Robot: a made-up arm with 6 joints.
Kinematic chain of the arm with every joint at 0, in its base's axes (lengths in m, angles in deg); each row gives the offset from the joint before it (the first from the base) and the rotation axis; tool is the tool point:
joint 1: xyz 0 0 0.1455 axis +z
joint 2: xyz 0 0 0 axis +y
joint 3: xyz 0 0 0.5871 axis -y
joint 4: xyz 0 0 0 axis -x
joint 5: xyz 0.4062 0 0 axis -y
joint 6: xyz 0 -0.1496 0 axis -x
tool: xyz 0 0 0
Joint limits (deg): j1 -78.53..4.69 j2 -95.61..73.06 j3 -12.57..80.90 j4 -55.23..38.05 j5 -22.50..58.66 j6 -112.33..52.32
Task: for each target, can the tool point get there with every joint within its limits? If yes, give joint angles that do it. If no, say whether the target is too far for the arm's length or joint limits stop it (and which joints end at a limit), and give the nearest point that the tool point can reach.
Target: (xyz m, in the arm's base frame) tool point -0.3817 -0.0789 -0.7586
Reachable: no: joint limits stop it (at a limit: joint 1, joint 2, joint 3, joint 4) | nearest point 0.0099 -0.4776 -0.0978 | short by 0.865 m
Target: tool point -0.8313 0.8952 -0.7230
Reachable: no: too far | nearest point -0.6820 0.7345 0.0208 | short by 0.775 m
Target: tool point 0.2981 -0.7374 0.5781
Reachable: yes | joints -58.85 39.29 47.44 -32.42 5.99 -94.83
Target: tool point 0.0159 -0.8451 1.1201
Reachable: no: too far | nearest point 0.0141 -0.6618 0.9091 | short by 0.280 m
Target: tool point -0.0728 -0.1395 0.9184
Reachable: yes | joints -56.92 -25.58 2.39 23.57 39.79 20.08
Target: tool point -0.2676 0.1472 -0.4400
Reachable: no: joint limits stop it (at a limit: joint 1, joint 2, joint 3, joint 4) | nearest point 0.0099 -0.4776 -0.0978 | short by 0.765 m
